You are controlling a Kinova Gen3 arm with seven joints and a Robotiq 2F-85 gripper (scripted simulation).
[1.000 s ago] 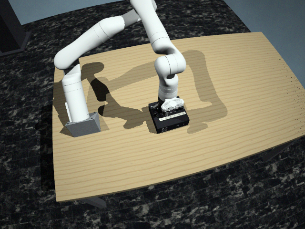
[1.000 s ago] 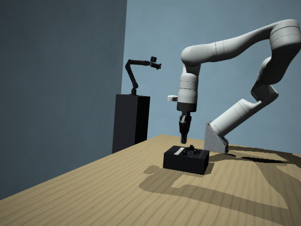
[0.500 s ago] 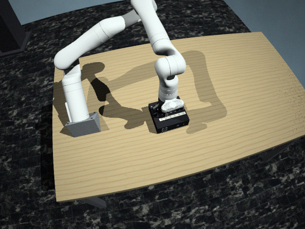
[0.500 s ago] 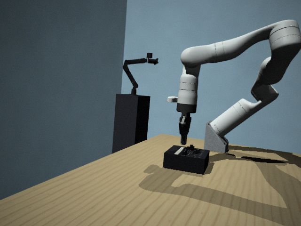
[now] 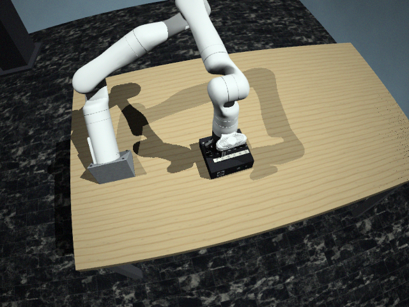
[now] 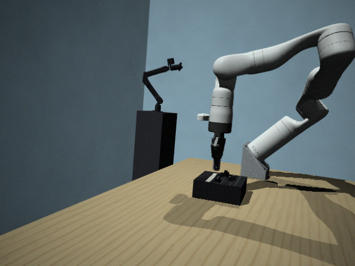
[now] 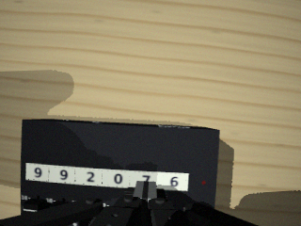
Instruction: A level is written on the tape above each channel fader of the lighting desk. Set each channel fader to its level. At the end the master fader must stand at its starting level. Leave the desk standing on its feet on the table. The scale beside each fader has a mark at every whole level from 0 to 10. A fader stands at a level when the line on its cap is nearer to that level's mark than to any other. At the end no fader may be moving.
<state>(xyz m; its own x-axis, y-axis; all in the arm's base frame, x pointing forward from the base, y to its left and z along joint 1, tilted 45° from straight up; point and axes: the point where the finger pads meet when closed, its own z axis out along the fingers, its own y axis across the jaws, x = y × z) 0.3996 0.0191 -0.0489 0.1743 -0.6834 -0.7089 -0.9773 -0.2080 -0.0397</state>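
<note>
Now: the master cap 5 cm behind my hand, 3 cm below it and 2 cm to the left of it.
</note>
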